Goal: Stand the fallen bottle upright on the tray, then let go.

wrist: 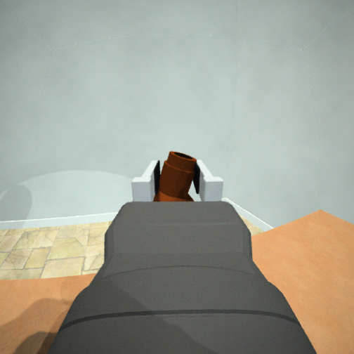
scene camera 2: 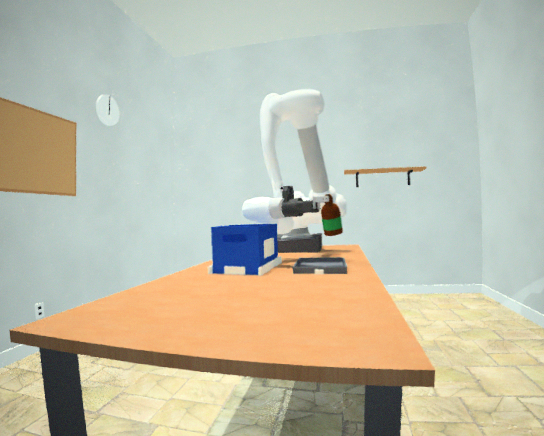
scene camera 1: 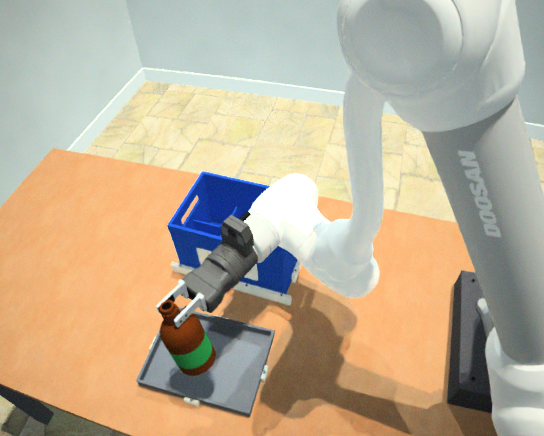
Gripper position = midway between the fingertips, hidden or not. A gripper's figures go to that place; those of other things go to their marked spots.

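Scene:
There's a brown bottle [wrist: 175,179] 14 cm from the lens, and my gripper [wrist: 176,170] is 16 cm from the lens.

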